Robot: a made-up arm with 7 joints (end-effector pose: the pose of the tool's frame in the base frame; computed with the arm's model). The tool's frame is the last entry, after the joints.
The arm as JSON. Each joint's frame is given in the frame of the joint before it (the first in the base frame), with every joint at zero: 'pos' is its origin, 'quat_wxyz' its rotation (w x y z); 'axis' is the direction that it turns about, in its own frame. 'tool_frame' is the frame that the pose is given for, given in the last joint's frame.
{
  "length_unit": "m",
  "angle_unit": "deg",
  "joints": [
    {
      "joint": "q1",
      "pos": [
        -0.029,
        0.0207,
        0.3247
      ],
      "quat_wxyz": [
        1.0,
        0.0,
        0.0,
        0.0
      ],
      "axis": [
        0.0,
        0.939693,
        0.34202
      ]
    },
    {
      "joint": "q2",
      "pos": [
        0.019,
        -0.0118,
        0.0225
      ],
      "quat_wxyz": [
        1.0,
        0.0,
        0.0,
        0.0
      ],
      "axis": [
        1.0,
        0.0,
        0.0
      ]
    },
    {
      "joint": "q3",
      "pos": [
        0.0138,
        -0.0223,
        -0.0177
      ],
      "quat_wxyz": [
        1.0,
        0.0,
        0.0,
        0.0
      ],
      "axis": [
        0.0,
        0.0,
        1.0
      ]
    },
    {
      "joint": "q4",
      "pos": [
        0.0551,
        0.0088,
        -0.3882
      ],
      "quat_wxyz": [
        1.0,
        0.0,
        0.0,
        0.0
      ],
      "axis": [
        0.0,
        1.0,
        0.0
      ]
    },
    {
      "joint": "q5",
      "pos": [
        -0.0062,
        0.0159,
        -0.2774
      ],
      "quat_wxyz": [
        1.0,
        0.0,
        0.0,
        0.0
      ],
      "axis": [
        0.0,
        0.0,
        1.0
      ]
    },
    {
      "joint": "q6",
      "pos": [
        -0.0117,
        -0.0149,
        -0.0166
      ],
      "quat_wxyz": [
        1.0,
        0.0,
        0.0,
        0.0
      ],
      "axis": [
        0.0,
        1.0,
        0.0
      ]
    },
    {
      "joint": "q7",
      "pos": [
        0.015,
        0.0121,
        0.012
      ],
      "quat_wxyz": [
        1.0,
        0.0,
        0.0,
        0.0
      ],
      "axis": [
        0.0,
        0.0,
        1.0
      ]
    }
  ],
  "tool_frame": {
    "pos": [
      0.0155,
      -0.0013,
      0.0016
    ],
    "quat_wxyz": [
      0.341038,
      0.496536,
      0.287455,
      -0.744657
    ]
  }
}
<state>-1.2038 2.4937 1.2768 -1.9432 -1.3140 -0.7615 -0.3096</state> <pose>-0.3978 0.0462 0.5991 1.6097 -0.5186 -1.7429</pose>
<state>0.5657 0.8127 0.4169 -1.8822 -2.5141 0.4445 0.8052</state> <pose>0.1416 0.3847 0.0685 -1.5747 -0.5302 0.4647</pose>
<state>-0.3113 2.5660 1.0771 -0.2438 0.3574 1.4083 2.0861</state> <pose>-0.1353 0.3072 0.9814 -0.0277 -0.1624 1.4312</pose>
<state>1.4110 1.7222 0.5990 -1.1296 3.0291 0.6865 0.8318</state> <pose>0.0992 0.6526 0.2713 0.0143 0.5016 0.0462</pose>
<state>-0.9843 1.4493 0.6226 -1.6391 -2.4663 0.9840 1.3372</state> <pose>0.1307 0.3340 0.7326 0.9441 -0.6727 -2.9472</pose>
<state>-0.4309 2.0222 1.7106 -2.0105 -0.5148 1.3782 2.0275</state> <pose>-0.2155 0.1452 0.6860 -1.0750 -0.7445 2.8178</pose>
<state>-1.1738 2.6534 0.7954 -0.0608 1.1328 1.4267 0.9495</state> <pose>-0.5095 0.4051 0.7396 0.3411 -0.6701 0.5704</pose>
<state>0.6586 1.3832 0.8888 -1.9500 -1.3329 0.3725 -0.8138</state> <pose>0.2010 0.4165 0.3725 -0.4500 -1.0043 0.1332</pose>
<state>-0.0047 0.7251 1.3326 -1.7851 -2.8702 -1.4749 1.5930</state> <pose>0.0622 0.4462 0.2978 -2.3074 0.7707 1.5452</pose>
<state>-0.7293 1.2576 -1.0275 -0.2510 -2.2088 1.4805 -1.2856</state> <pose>0.3864 0.5865 0.2240 1.7637 -0.4661 -0.7850</pose>
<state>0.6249 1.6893 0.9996 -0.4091 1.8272 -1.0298 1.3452</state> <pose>0.0451 0.6708 0.4778 -0.6769 -1.3495 2.6236</pose>
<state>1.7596 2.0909 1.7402 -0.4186 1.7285 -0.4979 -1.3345</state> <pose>0.2524 0.6075 0.5043 -2.8389 -0.4580 1.1941</pose>
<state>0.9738 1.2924 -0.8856 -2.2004 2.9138 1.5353 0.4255</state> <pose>-0.1457 0.1780 -0.0298 -1.7379 -0.7372 -0.7439</pose>
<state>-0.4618 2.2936 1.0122 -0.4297 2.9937 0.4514 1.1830</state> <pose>-0.1085 0.4382 0.8912 2.9755 -1.2632 3.1007</pose>
